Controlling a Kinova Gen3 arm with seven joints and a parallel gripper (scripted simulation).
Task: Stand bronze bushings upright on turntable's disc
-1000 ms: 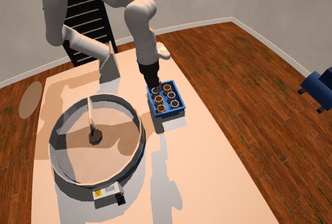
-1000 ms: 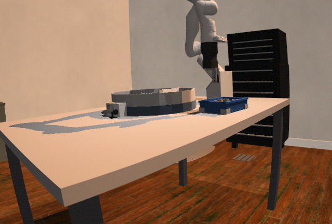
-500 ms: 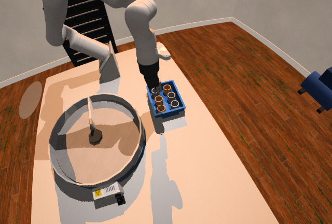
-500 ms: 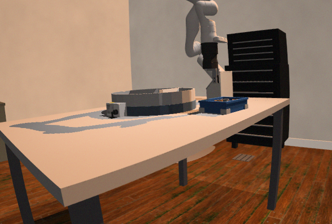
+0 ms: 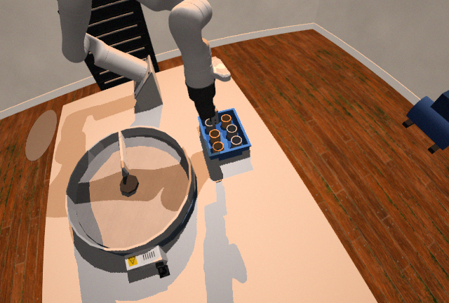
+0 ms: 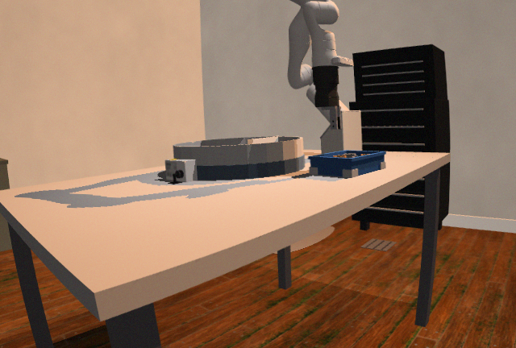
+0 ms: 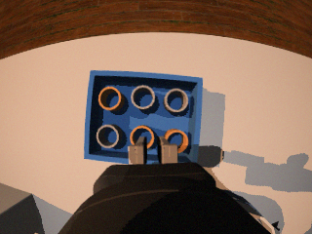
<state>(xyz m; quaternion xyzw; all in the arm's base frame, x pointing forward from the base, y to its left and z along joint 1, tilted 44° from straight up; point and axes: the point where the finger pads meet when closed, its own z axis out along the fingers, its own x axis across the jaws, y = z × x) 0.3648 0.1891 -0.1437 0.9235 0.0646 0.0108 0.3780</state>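
Right now the blue crate is 110 mm below my hand, 30 mm to the left of it and 20 mm behind it. Also, from my hand: turntable disc: 320 mm to the right, 110 mm ahead, 90 mm below.
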